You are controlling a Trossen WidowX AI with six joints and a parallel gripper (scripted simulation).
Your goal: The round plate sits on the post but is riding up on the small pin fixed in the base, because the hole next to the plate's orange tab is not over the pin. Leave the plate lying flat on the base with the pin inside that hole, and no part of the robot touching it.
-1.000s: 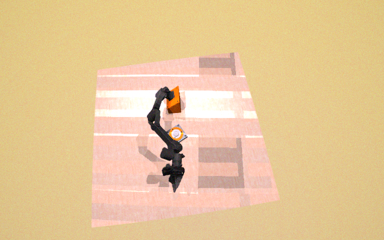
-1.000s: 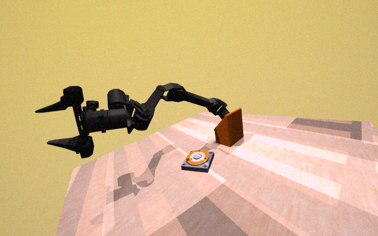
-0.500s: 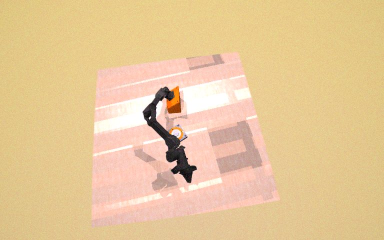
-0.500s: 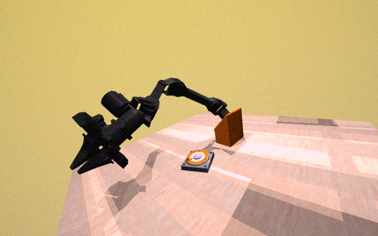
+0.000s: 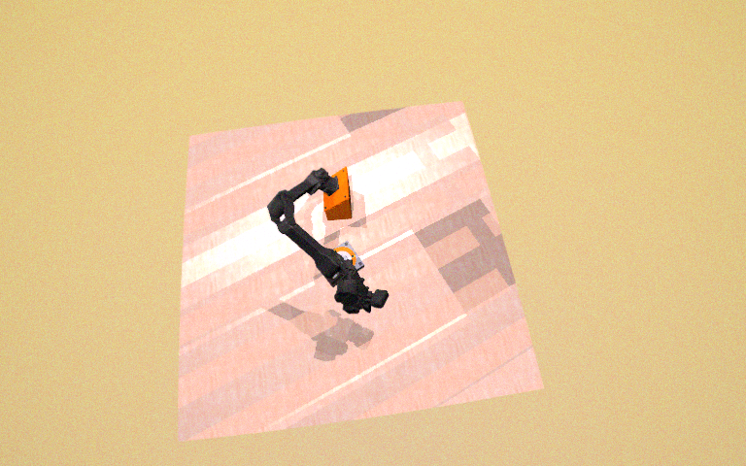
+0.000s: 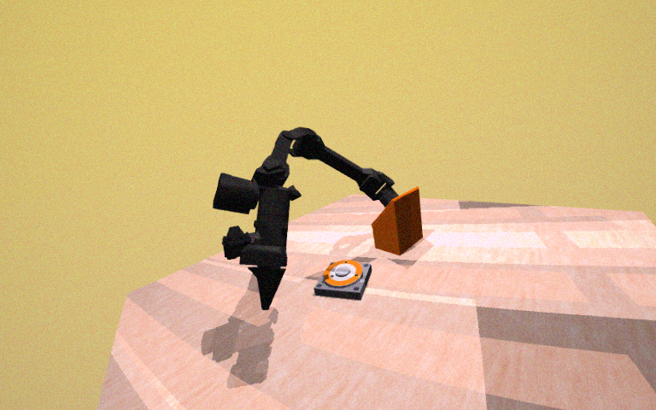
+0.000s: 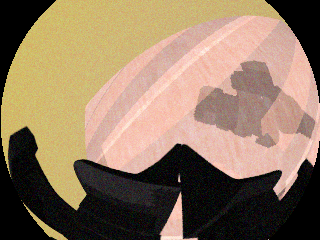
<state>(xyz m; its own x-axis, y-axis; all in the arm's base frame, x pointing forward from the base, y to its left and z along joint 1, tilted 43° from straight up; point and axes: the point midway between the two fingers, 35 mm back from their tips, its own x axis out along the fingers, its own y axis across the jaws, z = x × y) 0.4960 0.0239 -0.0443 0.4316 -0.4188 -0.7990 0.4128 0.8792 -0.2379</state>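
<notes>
The round plate lies 22 cm behind my gripper tip, 9 cm below it and 8 cm to the right of it.
</notes>
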